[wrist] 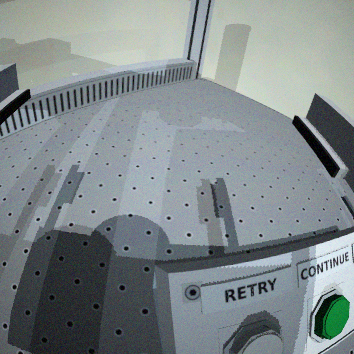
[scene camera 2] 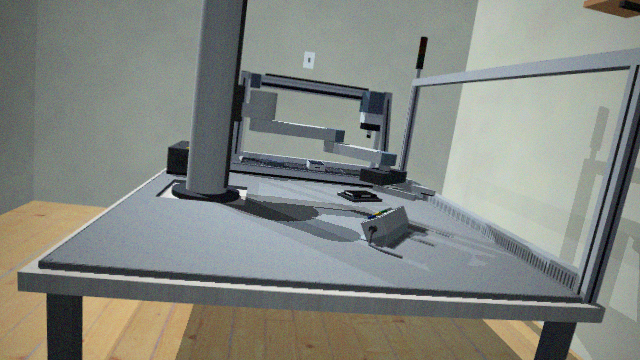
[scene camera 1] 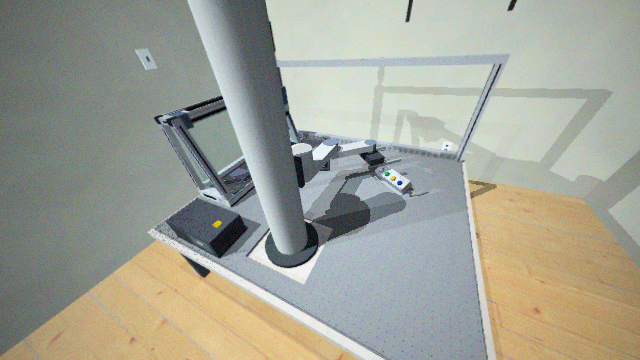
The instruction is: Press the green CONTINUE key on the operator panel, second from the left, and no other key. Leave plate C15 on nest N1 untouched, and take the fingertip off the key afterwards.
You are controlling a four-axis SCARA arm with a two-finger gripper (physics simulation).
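Seen in the pictures: gripper, fingertip midpoint: [wrist: 162,80] [scene camera 2: 425,195] [scene camera 1: 392,153]; arm's base, origin of the base link: [scene camera 2: 206,194] [scene camera 1: 292,242].
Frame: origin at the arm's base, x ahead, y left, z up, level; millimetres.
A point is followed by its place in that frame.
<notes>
The operator panel [scene camera 1: 406,187] @[x 524, y -429, z 65 mm] [scene camera 2: 391,223] @[x 593, y -405, z 69 mm] [wrist: 182,320] @[x 661, y -257, z 86 mm] is a white sloped box. Its green CONTINUE key [scene camera 1: 387,174] @[x 589, y -312, z 79 mm] [wrist: 332,316] @[x 598, y -305, z 83 mm] is at the right edge of the wrist view. The grey-white RETRY key [wrist: 257,344] @[x 629, y -269, z 85 mm] is cut off at the bottom of that view. The yellow key [scene camera 1: 393,178] @[x 561, y -351, z 80 mm] and the blue key [scene camera 1: 399,183] @[x 529, y -389, z 78 mm] also show. My gripper [wrist: 162,80] @[x 729, y -306, z 146 mm] is open and empty, its fingers wide apart. It hangs beside the RETRY end of the panel; I see no fingertip touching a key. A low dark nest [scene camera 2: 359,195] @[x 625, y 107, z 37 mm] stands behind the panel; no plate label is readable.
The column [scene camera 1: 250,125] @[x -69, y -31, z 608 mm] [scene camera 2: 212,100] @[x 2, y -75, z 354 mm] rises from the table [scene camera 1: 400,280] @[x 20, y -479, z 13 mm] [scene camera 2: 175,245] @[x 7, y -578, z 13 mm]. A gantry frame [scene camera 2: 315,85] @[x 438, y 623, z 495 mm] and a black box [scene camera 1: 202,225] @[x -153, y 359, z 127 mm] stand at the far side. A clear guard [scene camera 1: 400,60] @[x 1004, y -230, z 609 mm] [scene camera 2: 525,67] @[x 1004, y -288, z 605 mm] runs along one edge. A cable [scene camera 2: 385,250] @[x 550, y -509, z 20 mm] leaves the panel's CALL end.
</notes>
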